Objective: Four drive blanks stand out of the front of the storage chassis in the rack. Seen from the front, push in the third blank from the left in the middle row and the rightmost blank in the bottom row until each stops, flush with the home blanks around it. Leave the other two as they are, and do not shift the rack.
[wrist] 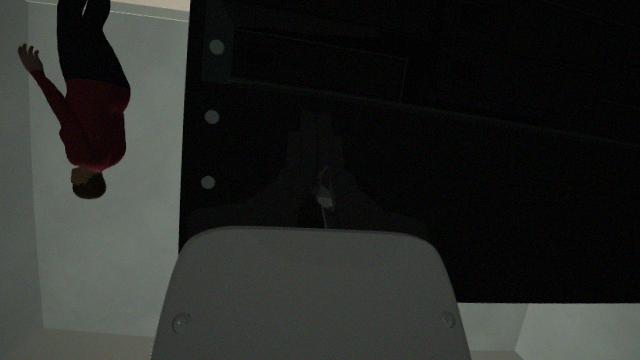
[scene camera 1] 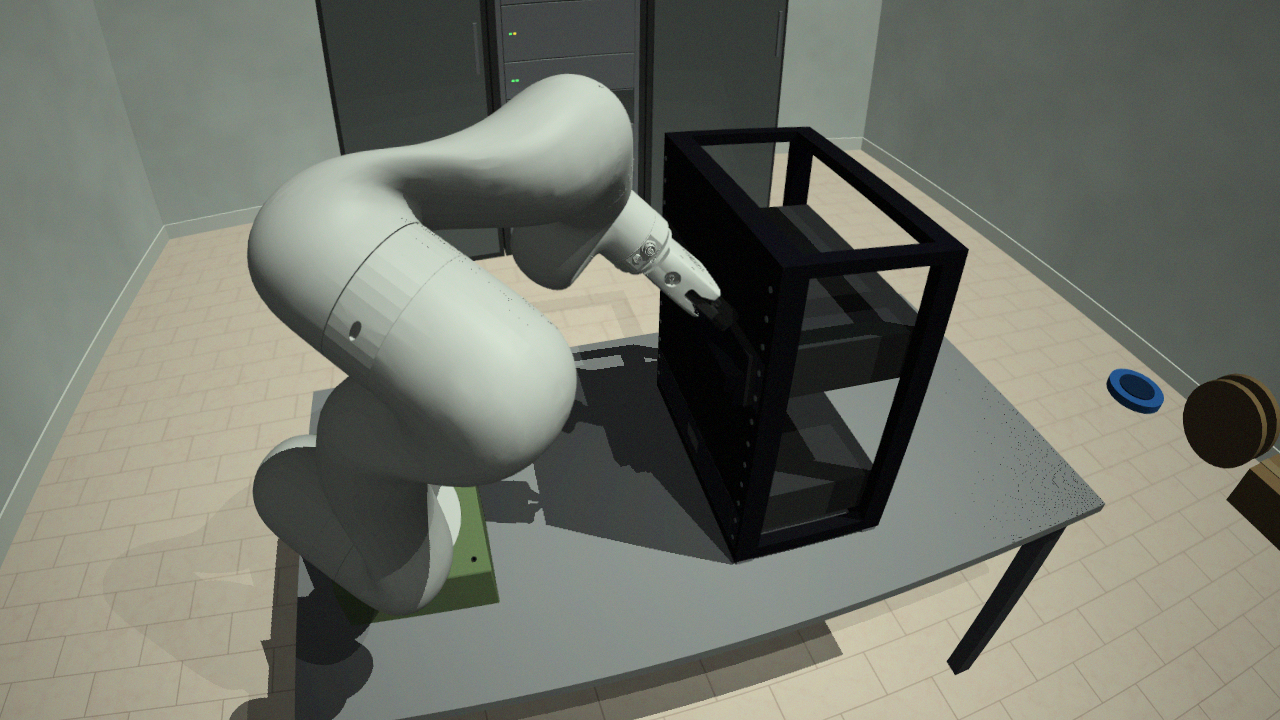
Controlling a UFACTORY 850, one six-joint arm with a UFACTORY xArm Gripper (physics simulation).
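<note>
The black rack (scene camera 1: pixel 911 394) (wrist: pixel 196 150) stands upright on the table. Its front is in deep shadow and faces the arm. A dark chassis (scene camera 1: pixel 850 358) shows through the rack's open side at mid height. My gripper (scene camera 1: pixel 729 322) (wrist: pixel 313 129) is shut and empty, pointing obliquely down at the rack's front, near its upper middle. Whether the fingertips touch anything cannot be told. In the wrist view a faint rectangular outline shows on the dark front beyond the fingertips. The individual drive blanks, and how far each stands out, cannot be made out.
A second dark unit (scene camera 1: pixel 814 501) sits low in the rack. The grey table (scene camera 1: pixel 626 617) carries the rack and the arm's green base block (scene camera 1: pixel 469 582). A person in red (wrist: pixel 95 117) appears upside down beside the rack. Dark cabinets (scene camera 1: pixel 407 71) stand behind.
</note>
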